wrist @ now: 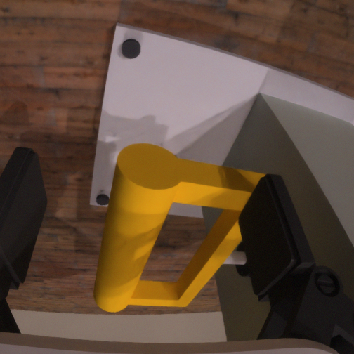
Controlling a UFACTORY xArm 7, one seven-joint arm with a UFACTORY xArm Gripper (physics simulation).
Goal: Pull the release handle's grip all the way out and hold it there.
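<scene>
The release handle's yellow grip is a thick round bar joined by two flat arms to a slanting back bar, making an open loop. A short pale rod runs from the back bar toward the grey housing, and its far end is hidden behind the right finger. My gripper is wide open, with one black finger on each side of the round bar and a gap on both sides. The right finger overlaps the rear corner of the loop in the view; whether they touch I cannot tell.
A white base plate with dark round bolts lies behind the handle. A grey-green housing rises on the right, close behind the right finger. A wooden surface lies around them, with a pale strip along the bottom.
</scene>
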